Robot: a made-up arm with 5 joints.
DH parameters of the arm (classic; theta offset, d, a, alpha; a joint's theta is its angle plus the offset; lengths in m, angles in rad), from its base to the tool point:
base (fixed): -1.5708 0.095 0 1.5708
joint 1: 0 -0.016 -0.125 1.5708
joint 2: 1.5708 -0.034 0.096 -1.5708
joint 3: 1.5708 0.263 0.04 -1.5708
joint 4: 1.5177 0 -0.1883 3.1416
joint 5: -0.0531 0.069 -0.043 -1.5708
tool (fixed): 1.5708 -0.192 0 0
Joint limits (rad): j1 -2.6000..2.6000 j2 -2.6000..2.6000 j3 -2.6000..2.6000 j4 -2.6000..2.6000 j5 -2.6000..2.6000
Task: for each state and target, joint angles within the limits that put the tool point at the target. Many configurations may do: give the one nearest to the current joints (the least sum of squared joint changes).
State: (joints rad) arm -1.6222 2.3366 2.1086 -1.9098 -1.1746
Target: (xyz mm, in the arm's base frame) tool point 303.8 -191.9 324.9
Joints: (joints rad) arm -1.7086 2.6000 1.8121 -1.8217 -0.5693
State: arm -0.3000 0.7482 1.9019 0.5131 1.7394
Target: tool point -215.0 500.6 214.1
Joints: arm -0.0231 -0.1440 1.6267 0.4466 0.8172
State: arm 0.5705 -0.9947 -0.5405 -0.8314 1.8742
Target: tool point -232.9 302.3 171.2
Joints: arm -0.0706 -0.3366 -0.3051 -0.8361 1.8193
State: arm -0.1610 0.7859 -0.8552 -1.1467 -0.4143
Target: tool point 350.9 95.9 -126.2
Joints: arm 0.1753 1.1501 -0.9779 -1.0286 -0.5906
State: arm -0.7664 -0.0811 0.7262 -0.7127 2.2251
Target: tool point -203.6 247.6 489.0
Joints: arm -0.6867 -0.3414 0.6069 -0.8337 2.4751
